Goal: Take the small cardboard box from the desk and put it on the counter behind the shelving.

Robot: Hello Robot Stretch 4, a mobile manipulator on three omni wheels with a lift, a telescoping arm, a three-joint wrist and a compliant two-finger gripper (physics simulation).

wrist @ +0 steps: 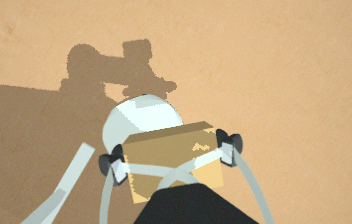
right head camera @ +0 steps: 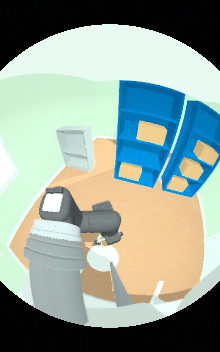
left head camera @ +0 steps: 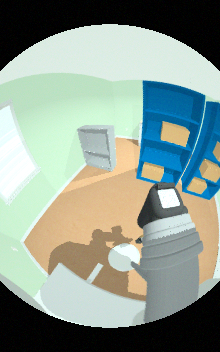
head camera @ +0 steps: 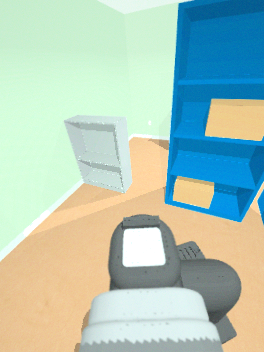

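Where they show: gripper, fingertip midpoint: (wrist: 171, 149); robot's base at its link origin: (wrist: 146, 130) (right head camera: 103, 256) (left head camera: 123, 256).
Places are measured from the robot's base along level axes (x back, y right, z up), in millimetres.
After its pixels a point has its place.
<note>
The small cardboard box (wrist: 162, 150) {x -171, y 75, z 1037 mm} is between the two fingertips of my gripper (wrist: 171, 149) {x -161, y 87, z 990 mm} in the wrist view, with a dark fingertip pad against each side. The gripper is shut on it and holds it above the floor, over the round white part of the robot's base (wrist: 135, 115) {x -103, y -51, z 187 mm}. In the head view the arm and wrist hide the box. The blue shelving (head camera: 181, 40) {x -1553, y 387, z 1676 mm} (left head camera: 170, 102) {x -1785, y 952, z 1603 mm} (right head camera: 119, 115) {x -1552, y 380, z 1309 mm} stands ahead on the right. The counter behind the shelving cannot be made out.
A low grey shelf unit (head camera: 125, 155) {x -1946, y -146, z 550 mm} (left head camera: 112, 145) {x -1951, y -143, z 599 mm} (right head camera: 90, 150) {x -1962, y -138, z 480 mm} stands ahead by the green wall, left of the blue shelving. Larger cardboard boxes sit on the blue shelves. A pale tabletop (left head camera: 70, 295) {x 272, y -339, z 922 mm} is near the robot at the lower left.
</note>
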